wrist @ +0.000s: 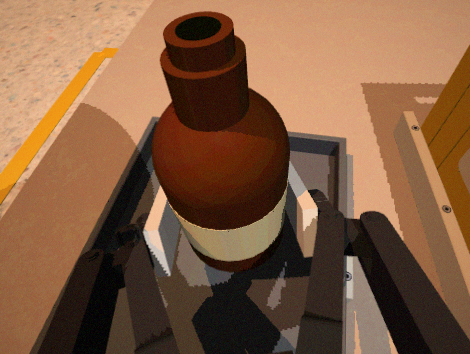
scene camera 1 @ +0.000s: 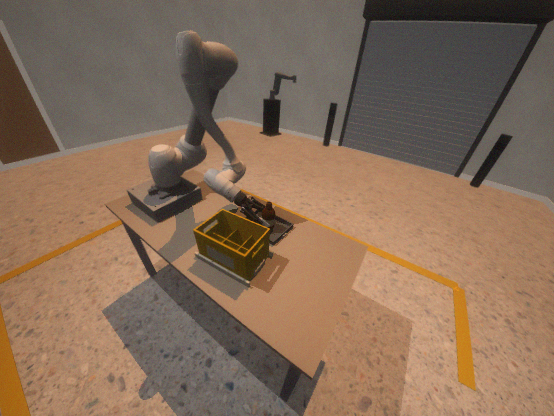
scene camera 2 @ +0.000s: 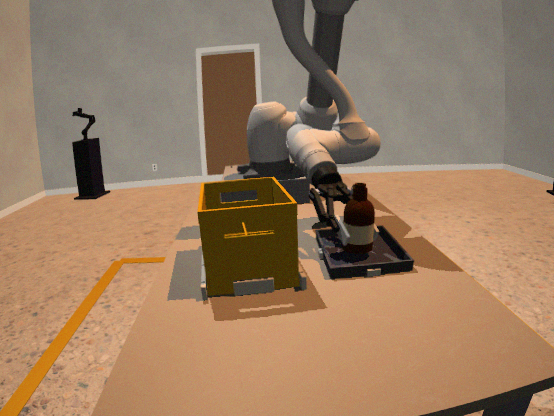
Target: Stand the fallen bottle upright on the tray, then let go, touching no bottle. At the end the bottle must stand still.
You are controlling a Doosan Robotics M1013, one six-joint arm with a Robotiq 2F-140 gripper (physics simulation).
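Frame: origin at the arm's base, x back, y right, z up, level; metres.
Where they show: gripper, fingertip midpoint: (scene camera 1: pixel 270 222) (scene camera 2: pixel 361 238); arm's base at its link origin: (scene camera 1: pixel 170 188) (scene camera 2: pixel 270 172).
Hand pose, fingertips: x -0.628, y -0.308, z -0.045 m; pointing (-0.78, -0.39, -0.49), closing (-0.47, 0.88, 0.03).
Observation:
Things, the pixels of their top centre, and the offset from my fingertips. "spot": a spot on its surface instead. Level surfaces: height alone.
- brown bottle at its top centre: (wrist: pixel 204 26) (scene camera 2: pixel 359 183) (scene camera 1: pixel 268 202) dz +0.126, dx +0.015, dy +0.007 m
- dark tray at its top centre: (wrist: pixel 211 246) (scene camera 2: pixel 360 243) (scene camera 1: pixel 266 222) dz -0.027, dx +0.038, dy -0.001 m
- yellow crate at its top centre: (scene camera 2: pixel 241 191) (scene camera 1: pixel 232 229) dz +0.123, dx -0.034, dy +0.265 m
- low holder with pale rails, surface spot: (wrist: pixel 430 185) spot: dz -0.024, dx -0.068, dy +0.145 m
- tan table at its surface level: dz -0.053 m
The brown bottle (scene camera 1: pixel 269 211) (scene camera 2: pixel 359 215) (wrist: pixel 222 160) with a cream label stands upright or nearly so inside the dark tray (scene camera 1: pixel 283 235) (scene camera 2: pixel 395 267) (wrist: pixel 342 170). Its mouth points up. My gripper (scene camera 2: pixel 359 232) (wrist: pixel 229 185) is shut on the bottle, with its light pads on opposite sides around the label. The arm reaches in at a slant from the robot's base side. The bottle's base is low over the tray floor; whether it rests fully on it I cannot tell. The tray's near part is partly hidden by the fingers in the wrist view.
A yellow crate (scene camera 1: pixel 215 250) (scene camera 2: pixel 247 255) (wrist: pixel 452 125) with dividers stands beside the tray, in a low holder with pale rails (wrist: pixel 430 185). Both are on the tan table (scene camera 1: pixel 320 300) (scene camera 2: pixel 310 360). The robot's base block (scene camera 1: pixel 165 200) is at the table's far end.

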